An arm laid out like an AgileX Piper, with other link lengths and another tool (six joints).
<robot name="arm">
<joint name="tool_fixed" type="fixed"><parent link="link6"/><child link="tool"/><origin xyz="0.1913 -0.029 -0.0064" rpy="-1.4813 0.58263 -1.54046"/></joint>
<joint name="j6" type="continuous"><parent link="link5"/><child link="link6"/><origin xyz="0.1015 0 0.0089" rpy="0 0 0"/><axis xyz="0.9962 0 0.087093"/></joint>
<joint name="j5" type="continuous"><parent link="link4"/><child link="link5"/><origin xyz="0 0 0" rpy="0 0 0"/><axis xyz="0 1 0"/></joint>
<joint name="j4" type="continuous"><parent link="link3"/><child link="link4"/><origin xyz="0.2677 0 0.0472" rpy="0 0 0"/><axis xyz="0.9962 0 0.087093"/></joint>
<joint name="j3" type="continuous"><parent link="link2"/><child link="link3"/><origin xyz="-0.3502 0 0.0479" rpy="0 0 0"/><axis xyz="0 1 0"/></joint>
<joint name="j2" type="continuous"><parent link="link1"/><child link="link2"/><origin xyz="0 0 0" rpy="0 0 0"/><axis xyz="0 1 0"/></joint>
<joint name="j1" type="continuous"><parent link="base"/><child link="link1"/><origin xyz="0 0 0.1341" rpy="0 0 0"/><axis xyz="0 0 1"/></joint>
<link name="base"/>
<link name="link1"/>
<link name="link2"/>
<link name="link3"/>
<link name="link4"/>
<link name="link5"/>
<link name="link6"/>
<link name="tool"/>
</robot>
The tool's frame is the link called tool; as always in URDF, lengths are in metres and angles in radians. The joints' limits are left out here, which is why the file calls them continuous.
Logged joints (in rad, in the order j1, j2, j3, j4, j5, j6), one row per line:
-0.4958, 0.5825, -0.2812, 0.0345, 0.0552, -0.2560
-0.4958, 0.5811, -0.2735, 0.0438, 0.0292, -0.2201
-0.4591, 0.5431, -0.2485, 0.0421, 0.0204, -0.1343
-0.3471, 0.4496, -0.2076, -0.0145, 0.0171, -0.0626
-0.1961, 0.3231, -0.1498, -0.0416, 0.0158, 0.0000
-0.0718, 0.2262, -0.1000, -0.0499, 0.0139, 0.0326
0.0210, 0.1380, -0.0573, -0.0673, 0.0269, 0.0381
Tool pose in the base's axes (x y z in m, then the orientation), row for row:
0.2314, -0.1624, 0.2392, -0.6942, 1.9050, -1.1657
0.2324, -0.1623, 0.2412, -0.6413, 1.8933, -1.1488
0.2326, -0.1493, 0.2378, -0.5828, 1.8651, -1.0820
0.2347, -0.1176, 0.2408, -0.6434, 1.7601, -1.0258
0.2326, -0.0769, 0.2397, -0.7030, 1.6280, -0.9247
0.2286, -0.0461, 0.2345, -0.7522, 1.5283, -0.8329
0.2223, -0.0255, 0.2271, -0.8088, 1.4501, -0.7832
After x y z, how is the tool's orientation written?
As a rotation vector, in radians.
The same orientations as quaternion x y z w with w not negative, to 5 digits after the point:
-0.27323, 0.74979, -0.45881, 0.39072
-0.25420, 0.75048, -0.45537, 0.40595
-0.23449, 0.75043, -0.43535, 0.43856
-0.26392, 0.72198, -0.42078, 0.48170
-0.29578, 0.68497, -0.38906, 0.54034
-0.32224, 0.65472, -0.35681, 0.58326
-0.34995, 0.62743, -0.33888, 0.60747

